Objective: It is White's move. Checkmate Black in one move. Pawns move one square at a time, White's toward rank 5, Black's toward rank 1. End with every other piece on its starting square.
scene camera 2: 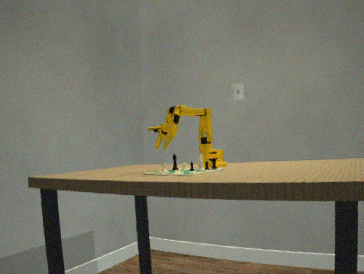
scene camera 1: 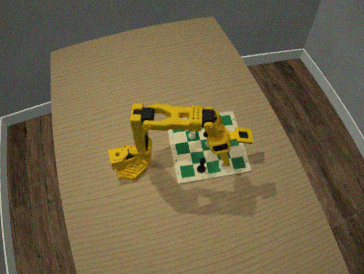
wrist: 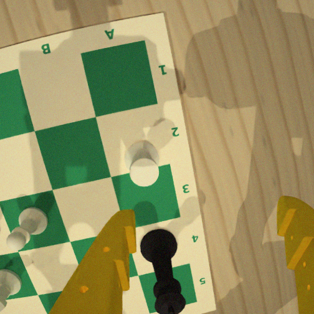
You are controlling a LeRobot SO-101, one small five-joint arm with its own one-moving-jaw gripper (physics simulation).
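Pixels of known places: hand at its tool point: (scene camera 2: 164, 148) (scene camera 1: 226, 150); arm's base at its link origin: (scene camera 1: 135, 162).
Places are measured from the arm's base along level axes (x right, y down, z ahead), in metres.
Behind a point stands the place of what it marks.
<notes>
The board (scene camera 1: 215, 176) {y -0.006, x 0.113, z 0.204 m} (scene camera 2: 150, 173) {y -0.006, x 0.095, z 0.315 m} (wrist: 177, 150) lies flat. In the wrist view, a pale, flat-topped piece (wrist: 143, 162) stands on A2, a tall black king (wrist: 162, 270) stands on A4, a white pawn-like piece (wrist: 33, 220) stands on C3, and another white piece (wrist: 9, 283) is cut by the left edge. The king also shows in scene camera 2 (scene camera 2: 175, 162) {y -0.035, x 0.074, z 0.176 m}. My gripper (scene camera 1: 226, 163) (scene camera 2: 161, 148) {y -0.092, x 0.083, z 0.236 m} (wrist: 206, 206) is open and empty, high above the board's A side. Its jaws show with a wide gap. The arm hides part of the board in scene camera 1.
In scene camera 1, a black piece (scene camera 1: 201, 166) {y -0.033, x 0.083, z 0.170 m} stands near the board's lower edge and a white piece (scene camera 1: 192, 135) {y -0.020, x -0.028, z 0.182 m} near its upper left. In scene camera 2, a tall white piece (scene camera 2: 201, 162) {y -0.036, x -0.069, z 0.232 m}, a small black piece (scene camera 2: 191, 166) {y -0.023, x -0.027, z 0.230 m} and a larger black piece (scene camera 2: 214, 163) {y -0.027, x -0.085, z 0.157 m} stand nearer the arm's base.
</notes>
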